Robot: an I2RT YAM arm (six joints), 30 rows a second.
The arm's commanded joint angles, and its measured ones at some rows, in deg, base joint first. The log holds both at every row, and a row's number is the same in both.
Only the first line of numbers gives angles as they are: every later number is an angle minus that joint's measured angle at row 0.
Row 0, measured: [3.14, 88.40, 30.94, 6.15, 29.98, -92.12]
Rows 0 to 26, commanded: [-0.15, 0.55, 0.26, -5.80, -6.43, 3.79]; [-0.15, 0.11, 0.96, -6.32, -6.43, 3.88]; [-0.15, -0.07, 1.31, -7.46, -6.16, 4.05]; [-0.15, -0.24, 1.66, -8.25, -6.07, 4.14]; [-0.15, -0.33, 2.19, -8.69, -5.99, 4.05]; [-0.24, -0.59, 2.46, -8.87, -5.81, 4.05]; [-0.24, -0.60, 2.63, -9.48, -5.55, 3.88]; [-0.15, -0.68, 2.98, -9.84, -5.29, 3.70]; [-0.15, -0.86, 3.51, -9.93, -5.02, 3.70]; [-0.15, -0.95, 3.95, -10.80, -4.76, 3.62]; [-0.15, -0.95, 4.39, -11.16, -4.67, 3.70]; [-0.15, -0.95, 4.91, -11.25, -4.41, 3.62]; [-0.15, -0.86, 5.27, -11.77, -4.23, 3.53]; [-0.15, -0.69, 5.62, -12.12, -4.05, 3.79]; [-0.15, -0.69, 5.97, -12.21, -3.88, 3.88]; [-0.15, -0.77, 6.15, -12.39, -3.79, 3.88]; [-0.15, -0.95, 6.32, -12.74, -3.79, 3.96]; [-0.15, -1.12, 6.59, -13.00, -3.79, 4.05]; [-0.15, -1.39, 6.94, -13.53, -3.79, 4.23]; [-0.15, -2.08, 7.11, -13.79, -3.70, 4.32]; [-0.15, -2.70, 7.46, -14.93, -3.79, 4.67]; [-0.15, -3.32, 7.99, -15.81, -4.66, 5.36]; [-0.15, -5.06, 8.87, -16.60, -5.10, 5.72]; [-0.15, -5.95, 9.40, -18.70, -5.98, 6.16]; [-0.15, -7.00, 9.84, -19.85, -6.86, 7.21]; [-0.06, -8.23, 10.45, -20.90, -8.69, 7.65]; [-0.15, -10.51, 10.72, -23.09, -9.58, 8.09]
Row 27, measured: [-0.27, -3.28, 7.52, -16.61, -3.96, 4.92]
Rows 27 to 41, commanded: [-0.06, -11.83, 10.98, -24.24, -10.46, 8.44]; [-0.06, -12.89, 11.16, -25.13, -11.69, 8.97]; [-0.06, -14.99, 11.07, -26.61, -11.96, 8.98]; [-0.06, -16.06, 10.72, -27.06, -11.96, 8.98]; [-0.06, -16.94, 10.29, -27.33, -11.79, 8.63]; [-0.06, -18.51, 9.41, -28.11, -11.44, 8.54]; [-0.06, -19.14, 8.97, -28.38, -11.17, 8.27]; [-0.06, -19.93, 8.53, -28.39, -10.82, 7.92]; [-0.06, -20.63, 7.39, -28.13, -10.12, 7.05]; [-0.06, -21.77, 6.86, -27.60, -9.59, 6.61]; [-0.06, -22.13, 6.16, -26.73, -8.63, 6.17]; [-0.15, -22.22, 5.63, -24.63, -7.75, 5.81]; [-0.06, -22.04, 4.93, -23.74, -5.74, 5.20]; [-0.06, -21.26, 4.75, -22.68, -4.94, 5.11]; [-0.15, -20.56, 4.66, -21.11, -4.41, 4.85]
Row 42, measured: [-0.22, -20.98, 6.23, -24.72, -8.37, 6.19]
